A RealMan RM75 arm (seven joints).
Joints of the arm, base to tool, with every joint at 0 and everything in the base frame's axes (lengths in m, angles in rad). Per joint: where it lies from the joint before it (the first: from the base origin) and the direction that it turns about. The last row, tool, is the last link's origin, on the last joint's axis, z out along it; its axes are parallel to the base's.
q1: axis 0 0 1 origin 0.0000 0.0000 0.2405
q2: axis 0 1 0 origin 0.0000 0.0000 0.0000
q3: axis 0 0 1 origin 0.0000 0.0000 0.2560
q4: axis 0 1 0 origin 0.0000 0.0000 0.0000
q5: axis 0 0 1 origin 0.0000 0.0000 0.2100
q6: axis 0 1 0 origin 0.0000 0.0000 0.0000
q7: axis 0 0 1 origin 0.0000 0.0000 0.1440
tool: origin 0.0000 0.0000 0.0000
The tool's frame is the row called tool.
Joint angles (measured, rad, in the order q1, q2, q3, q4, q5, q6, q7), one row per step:
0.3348, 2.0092, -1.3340, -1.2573, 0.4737, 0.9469, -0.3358
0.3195, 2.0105, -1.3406, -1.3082, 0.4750, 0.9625, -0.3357
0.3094, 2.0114, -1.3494, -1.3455, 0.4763, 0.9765, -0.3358
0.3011, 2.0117, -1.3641, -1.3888, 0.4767, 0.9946, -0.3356
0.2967, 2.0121, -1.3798, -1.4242, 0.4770, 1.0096, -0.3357
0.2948, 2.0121, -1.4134, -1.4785, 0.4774, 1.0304, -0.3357
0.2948, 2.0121, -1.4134, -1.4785, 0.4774, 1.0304, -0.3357
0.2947, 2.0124, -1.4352, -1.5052, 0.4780, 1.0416, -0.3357
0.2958, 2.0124, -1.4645, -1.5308, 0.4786, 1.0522, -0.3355
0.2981, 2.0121, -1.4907, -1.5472, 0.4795, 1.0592, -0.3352
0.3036, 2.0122, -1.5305, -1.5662, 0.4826, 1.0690, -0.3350
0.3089, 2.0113, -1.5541, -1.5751, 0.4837, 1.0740, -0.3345
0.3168, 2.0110, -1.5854, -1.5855, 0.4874, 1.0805, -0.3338
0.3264, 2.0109, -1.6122, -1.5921, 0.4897, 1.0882, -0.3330
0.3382, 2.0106, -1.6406, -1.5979, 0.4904, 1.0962, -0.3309
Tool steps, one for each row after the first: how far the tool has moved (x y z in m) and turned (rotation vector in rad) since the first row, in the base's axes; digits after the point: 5 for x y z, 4 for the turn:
-0.00769, -0.00138, 0.00405, 0.0050, -0.0026, 0.0235
-0.01414, -0.00270, 0.00582, 0.0029, -0.0052, 0.0422
-0.02313, -0.00387, 0.00693, -0.0046, -0.0109, 0.0680
-0.03181, -0.00460, 0.00676, -0.0144, -0.0164, 0.0931
-0.04803, -0.00524, 0.00430, -0.0359, -0.0272, 0.1418
-0.04803, -0.00524, 0.00430, -0.0359, -0.0272, 0.1418
-0.05693, -0.00613, 0.00145, -0.0520, -0.0326, 0.1684
-0.06673, -0.00747, -0.00338, -0.0747, -0.0394, 0.1988
-0.07432, -0.00872, -0.00837, -0.0959, -0.0447, 0.2229
-0.08517, -0.01094, -0.01699, -0.1306, -0.0504, 0.2570
-0.09140, -0.01204, -0.02198, -0.1512, -0.0551, 0.2773
-0.09985, -0.01385, -0.02920, -0.1796, -0.0585, 0.3040
-0.10710, -0.01543, -0.03570, -0.2065, -0.0626, 0.3260
-0.11468, -0.01707, -0.04247, -0.2344, -0.0687, 0.3489

